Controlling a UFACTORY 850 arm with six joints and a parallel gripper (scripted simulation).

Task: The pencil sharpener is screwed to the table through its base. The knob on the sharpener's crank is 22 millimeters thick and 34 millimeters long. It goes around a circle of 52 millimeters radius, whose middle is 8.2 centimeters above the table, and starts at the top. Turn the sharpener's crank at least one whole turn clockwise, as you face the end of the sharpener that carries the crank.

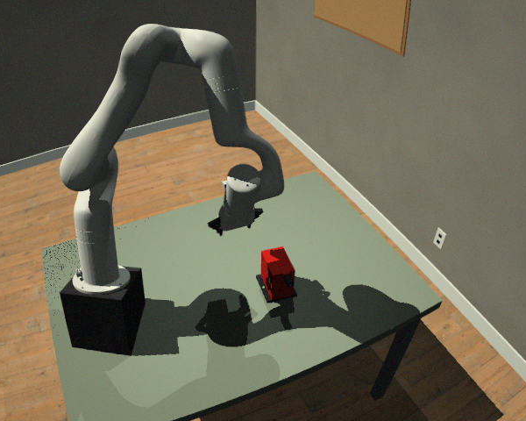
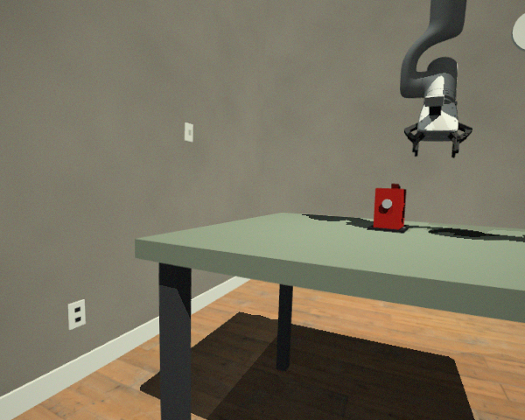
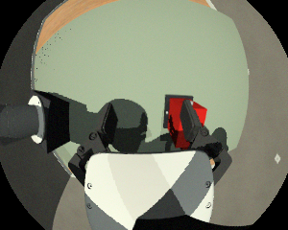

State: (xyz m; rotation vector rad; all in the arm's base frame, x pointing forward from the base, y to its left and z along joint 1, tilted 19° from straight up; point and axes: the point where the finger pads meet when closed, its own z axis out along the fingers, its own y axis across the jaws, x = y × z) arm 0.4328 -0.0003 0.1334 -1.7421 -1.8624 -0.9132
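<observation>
Right now the knob is 12 cm ahead of my hand, 18 cm to the right of it and 10 cm below it.
</observation>
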